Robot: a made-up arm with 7 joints. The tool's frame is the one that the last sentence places. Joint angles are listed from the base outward.
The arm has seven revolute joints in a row. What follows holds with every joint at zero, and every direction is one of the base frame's.
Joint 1 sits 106.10 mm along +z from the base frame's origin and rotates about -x.
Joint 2 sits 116.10 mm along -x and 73.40 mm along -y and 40.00 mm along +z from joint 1 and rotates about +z.
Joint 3 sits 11.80 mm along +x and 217.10 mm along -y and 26.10 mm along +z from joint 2 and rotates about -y.
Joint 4 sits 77.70 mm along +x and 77.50 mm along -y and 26.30 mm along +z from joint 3 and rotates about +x.
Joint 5 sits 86.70 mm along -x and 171.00 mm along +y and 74.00 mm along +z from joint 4 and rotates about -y.
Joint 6 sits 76.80 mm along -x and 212.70 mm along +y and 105.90 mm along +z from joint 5 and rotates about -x.
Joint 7 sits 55.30 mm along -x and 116.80 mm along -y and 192.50 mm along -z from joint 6 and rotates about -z.
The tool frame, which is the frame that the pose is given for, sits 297.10 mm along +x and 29.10 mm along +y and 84.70 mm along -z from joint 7; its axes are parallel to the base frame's.
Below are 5 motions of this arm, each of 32 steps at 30 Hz.
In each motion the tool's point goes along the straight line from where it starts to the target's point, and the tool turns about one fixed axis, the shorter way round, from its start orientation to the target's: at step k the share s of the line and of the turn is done. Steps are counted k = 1, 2, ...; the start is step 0. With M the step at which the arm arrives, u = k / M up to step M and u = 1 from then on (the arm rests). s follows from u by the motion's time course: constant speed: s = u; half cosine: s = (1 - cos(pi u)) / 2; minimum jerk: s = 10 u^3 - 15 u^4 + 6 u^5.
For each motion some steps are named. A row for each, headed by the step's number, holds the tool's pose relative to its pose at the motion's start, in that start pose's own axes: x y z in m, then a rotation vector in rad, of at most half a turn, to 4 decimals.
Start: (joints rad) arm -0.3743 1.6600 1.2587 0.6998 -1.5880 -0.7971 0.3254
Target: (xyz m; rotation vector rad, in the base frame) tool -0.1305 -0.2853 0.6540 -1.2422 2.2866 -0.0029
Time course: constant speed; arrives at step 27
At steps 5, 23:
5: -0.0277 0.0788 0.1138 0.1997 0.3249 -0.2098
23: -0.1274 0.3625 0.5237 0.9187 1.4945 -0.9649

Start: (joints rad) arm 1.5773 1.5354 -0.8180 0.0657 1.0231 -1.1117 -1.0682
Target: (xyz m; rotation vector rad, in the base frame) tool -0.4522 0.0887 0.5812 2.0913 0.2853 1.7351
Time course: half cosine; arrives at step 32
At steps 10, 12, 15, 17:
10: -0.0816 0.0853 0.0118 0.0140 -0.1609 0.3140
12: -0.1133 0.1185 0.0164 0.0194 -0.2235 0.4362
15: -0.1656 0.1731 0.0240 0.0284 -0.3266 0.6374
17: -0.2016 0.2107 0.0292 0.0346 -0.3976 0.7759

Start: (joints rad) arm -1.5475 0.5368 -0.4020 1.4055 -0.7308 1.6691 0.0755
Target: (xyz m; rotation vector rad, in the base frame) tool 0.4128 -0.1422 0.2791 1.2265 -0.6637 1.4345
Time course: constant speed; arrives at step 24
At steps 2, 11, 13, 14, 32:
2: 0.0309 0.0094 0.0162 0.0152 -0.0024 0.0157
11: 0.1702 0.0515 0.0891 0.0838 -0.0129 0.0862
13: 0.2012 0.0608 0.1053 0.0990 -0.0153 0.1019
14: 0.2166 0.0655 0.1134 0.1066 -0.0165 0.1098
32: 0.3714 0.1123 0.1944 0.1828 -0.0282 0.1882

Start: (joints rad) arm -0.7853 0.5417 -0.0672 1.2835 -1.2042 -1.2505 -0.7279
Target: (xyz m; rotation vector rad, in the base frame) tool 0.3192 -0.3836 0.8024 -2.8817 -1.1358 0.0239
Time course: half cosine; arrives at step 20
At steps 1, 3, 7, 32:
1: 0.0024 0.0002 0.0000 0.0000 -0.0042 0.0010
3: 0.0210 0.0014 -0.0001 0.0001 -0.0368 0.0092
7: 0.1052 0.0068 -0.0003 0.0007 -0.1843 0.0462
32: 0.3853 0.0249 -0.0010 0.0025 -0.6751 0.1691

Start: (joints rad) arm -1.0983 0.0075 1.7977 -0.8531 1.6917 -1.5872 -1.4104
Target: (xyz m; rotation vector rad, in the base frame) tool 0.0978 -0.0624 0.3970 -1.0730 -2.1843 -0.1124
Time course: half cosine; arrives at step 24
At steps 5, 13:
5: -0.0353 -0.0383 0.0084 -0.0328 0.0539 -0.1264
13: -0.1932 -0.2096 0.0460 -0.1794 0.2948 -0.6915

